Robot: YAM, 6 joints.
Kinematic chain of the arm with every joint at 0, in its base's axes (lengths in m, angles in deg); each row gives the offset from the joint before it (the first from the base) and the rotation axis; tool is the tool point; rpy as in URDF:
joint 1: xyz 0 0 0.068 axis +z
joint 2: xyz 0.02 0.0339 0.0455 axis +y
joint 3: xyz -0.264 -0.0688 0 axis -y
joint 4: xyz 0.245 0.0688 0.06 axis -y
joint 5: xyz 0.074 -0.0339 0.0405 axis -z
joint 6: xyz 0.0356 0 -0.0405 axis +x
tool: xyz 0 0 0 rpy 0 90 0
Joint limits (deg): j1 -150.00..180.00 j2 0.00..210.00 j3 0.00..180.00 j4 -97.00..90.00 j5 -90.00..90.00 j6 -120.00..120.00
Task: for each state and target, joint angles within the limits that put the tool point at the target. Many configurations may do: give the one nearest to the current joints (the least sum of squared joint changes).
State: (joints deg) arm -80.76 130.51 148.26 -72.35 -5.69 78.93
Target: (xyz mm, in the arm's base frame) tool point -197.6 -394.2 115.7
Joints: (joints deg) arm -116.83 144.12 118.80 -86.14 -2.62 78.93
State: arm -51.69 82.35 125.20 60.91 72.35 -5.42
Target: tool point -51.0 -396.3 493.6
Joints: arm -92.42 109.39 109.56 56.87 73.92 -5.42
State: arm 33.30 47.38 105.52 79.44 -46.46 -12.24
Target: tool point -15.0 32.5 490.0
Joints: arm 47.41 38.71 54.96 86.11 -68.13 -12.24
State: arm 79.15 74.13 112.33 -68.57 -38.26 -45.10
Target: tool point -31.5 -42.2 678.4
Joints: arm 76.51 65.40 148.37 -36.69 -35.73 -45.10
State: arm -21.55 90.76 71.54 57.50 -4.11 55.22
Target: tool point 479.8 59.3 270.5
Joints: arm 6.63 118.76 81.09 52.38 -5.68 55.22
